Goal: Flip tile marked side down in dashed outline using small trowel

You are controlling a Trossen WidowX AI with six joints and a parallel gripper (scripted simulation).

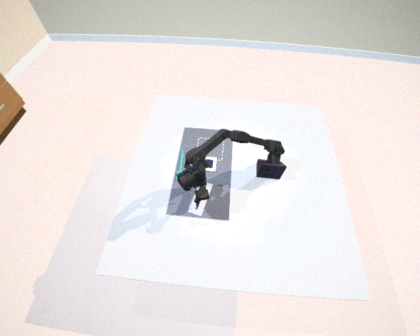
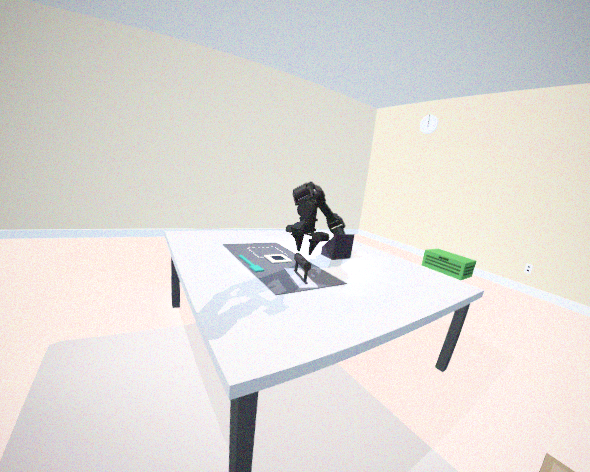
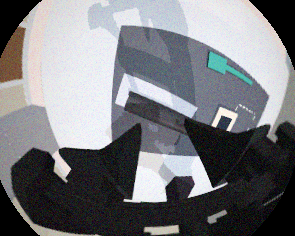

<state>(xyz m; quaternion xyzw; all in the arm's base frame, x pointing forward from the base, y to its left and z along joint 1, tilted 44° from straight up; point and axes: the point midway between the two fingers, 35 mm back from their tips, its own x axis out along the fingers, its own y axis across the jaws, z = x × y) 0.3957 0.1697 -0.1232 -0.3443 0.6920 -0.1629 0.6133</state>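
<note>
Right now the dark-handled trowel is 70 mm below my gripper tip, 30 mm to the right of it and 10 mm behind it. Also, from my gripper tip: tile 240 mm to the right, 100 mm below, 20 mm behind; then grey mat 210 mm to the right, 130 mm below; then teal tool 190 mm to the right, 140 mm ahead, 100 mm below.
</note>
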